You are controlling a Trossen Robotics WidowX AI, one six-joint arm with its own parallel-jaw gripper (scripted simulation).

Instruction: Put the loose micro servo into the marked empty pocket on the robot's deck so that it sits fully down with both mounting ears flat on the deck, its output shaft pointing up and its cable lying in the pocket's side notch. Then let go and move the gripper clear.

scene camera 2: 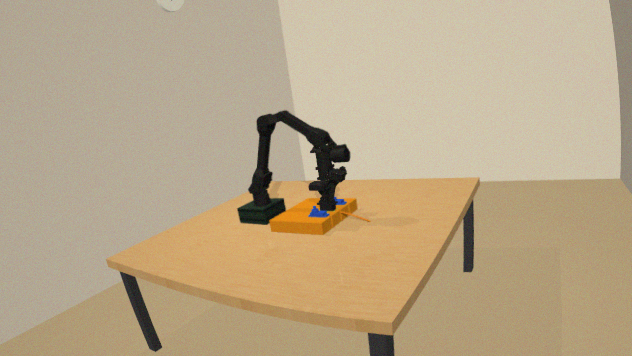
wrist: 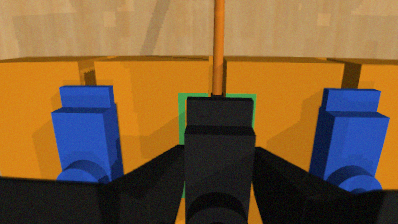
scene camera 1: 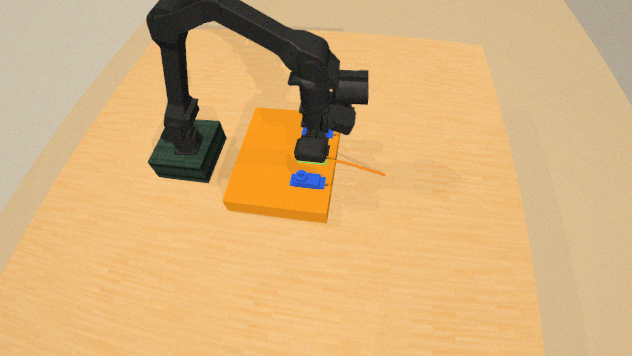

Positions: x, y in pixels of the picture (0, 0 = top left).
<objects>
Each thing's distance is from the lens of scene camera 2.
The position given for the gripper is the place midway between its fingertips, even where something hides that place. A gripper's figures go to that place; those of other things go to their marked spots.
gripper (scene camera 2: 330, 201): 172 cm
orange deck (scene camera 2: 290, 221): 167 cm
</objects>
